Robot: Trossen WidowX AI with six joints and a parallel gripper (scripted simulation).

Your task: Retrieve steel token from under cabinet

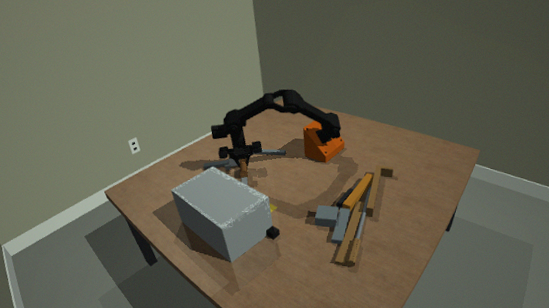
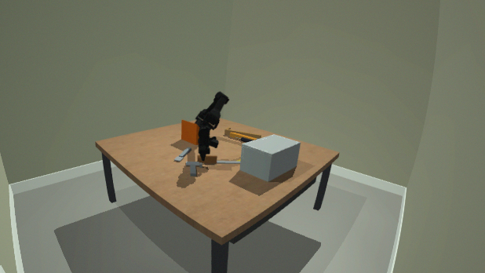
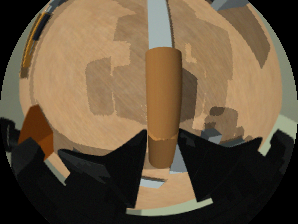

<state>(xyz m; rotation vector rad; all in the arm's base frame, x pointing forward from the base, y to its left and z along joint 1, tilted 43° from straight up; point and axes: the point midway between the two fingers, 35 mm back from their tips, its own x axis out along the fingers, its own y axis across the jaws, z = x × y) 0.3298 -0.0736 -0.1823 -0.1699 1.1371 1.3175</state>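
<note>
My gripper tip is now 100 mm to the left of the grey t-piece, 40 mm short of it and 10 mm above it. Round my gripper tip: grey block (500 mm to the left); wooden stick (600 mm to the left, 10 mm below, 10 mm behind); orange bar (500 mm to the left, 190 mm behind).
</note>
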